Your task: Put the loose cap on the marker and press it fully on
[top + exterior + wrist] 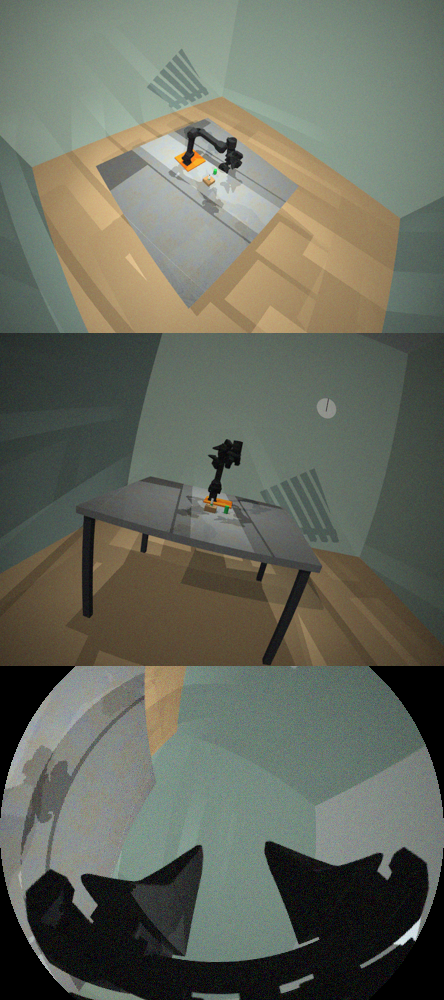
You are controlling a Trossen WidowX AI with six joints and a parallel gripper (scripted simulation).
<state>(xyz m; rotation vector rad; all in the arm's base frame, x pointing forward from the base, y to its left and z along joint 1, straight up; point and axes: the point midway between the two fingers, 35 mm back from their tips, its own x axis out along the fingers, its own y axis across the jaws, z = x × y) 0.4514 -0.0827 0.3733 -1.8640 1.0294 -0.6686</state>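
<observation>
My gripper tip is 36 cm above the green cap, 21 cm past it and 20 cm to the right of it. Also, from my gripper tip: holder block 37 cm below, 19 cm behind, 9 cm to the left.
</observation>
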